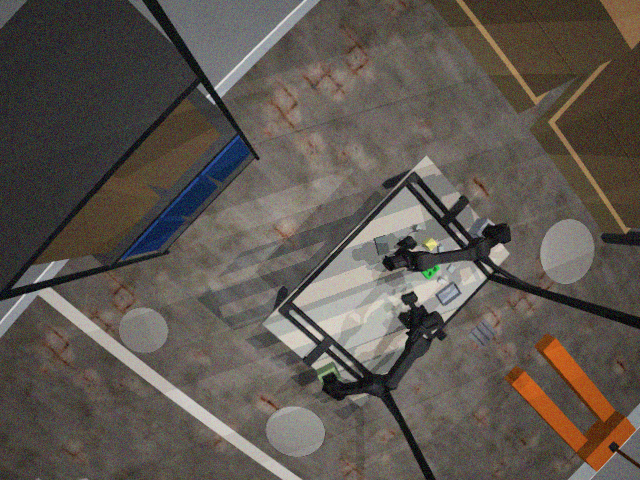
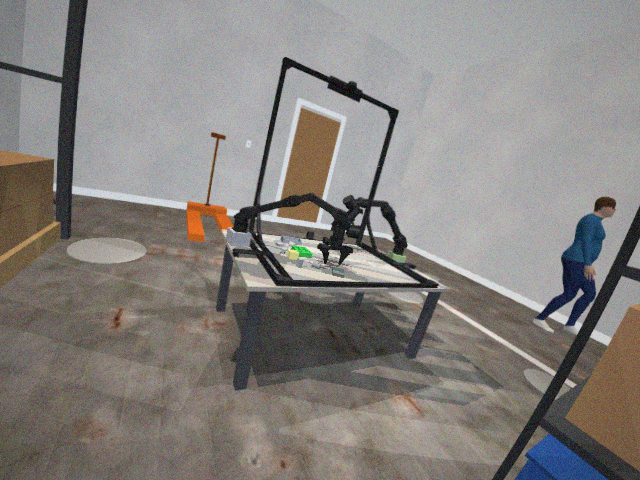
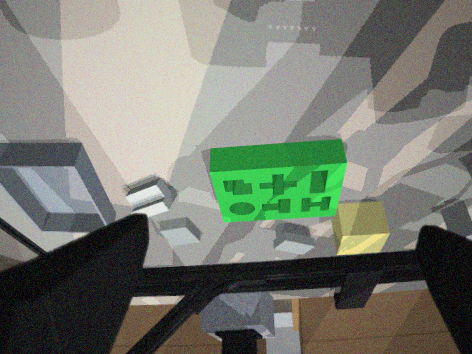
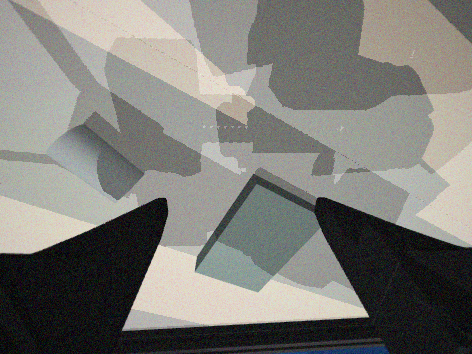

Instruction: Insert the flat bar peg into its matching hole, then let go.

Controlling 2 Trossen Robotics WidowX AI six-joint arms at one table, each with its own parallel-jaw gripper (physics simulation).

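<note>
A green block (image 3: 277, 182) (image 1: 431, 271) (image 2: 302, 250) with several shaped holes lies on the table. A flat grey slab (image 4: 266, 228) (image 1: 382, 245) lies on the table directly below my right gripper (image 4: 242, 204) (image 1: 395, 251) (image 2: 333, 256), which is open and empty above it. My left gripper (image 1: 409, 299) is open and empty, hovering back from the green block. Small grey pegs (image 3: 147, 194) (image 3: 178, 230) (image 3: 292, 240) lie in front of the block.
A yellow cube (image 3: 361, 226) (image 1: 431, 244) (image 2: 292, 254) sits beside the green block. A grey tray (image 1: 449, 292) (image 3: 76, 189) lies near the table edge. A grey cylinder (image 4: 94, 161) lies to the slab's left. A black frame (image 1: 347, 243) (image 2: 270, 143) rims the table.
</note>
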